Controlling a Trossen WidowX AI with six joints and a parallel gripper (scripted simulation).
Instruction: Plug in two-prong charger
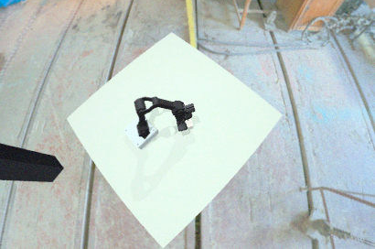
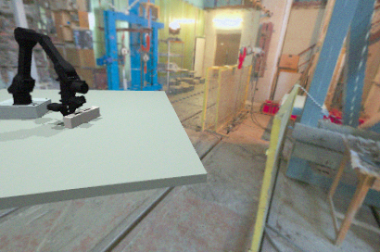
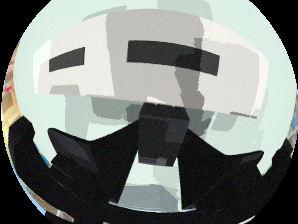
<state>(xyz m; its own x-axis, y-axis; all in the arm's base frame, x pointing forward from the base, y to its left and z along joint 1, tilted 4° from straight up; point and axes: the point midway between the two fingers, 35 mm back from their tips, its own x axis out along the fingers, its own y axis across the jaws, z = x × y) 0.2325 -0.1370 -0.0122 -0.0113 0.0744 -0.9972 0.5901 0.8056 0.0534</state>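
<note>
Now: gripper tip 1 cm to the left of the dark charger, 1 cm below it and 1 cm short of it.
</note>
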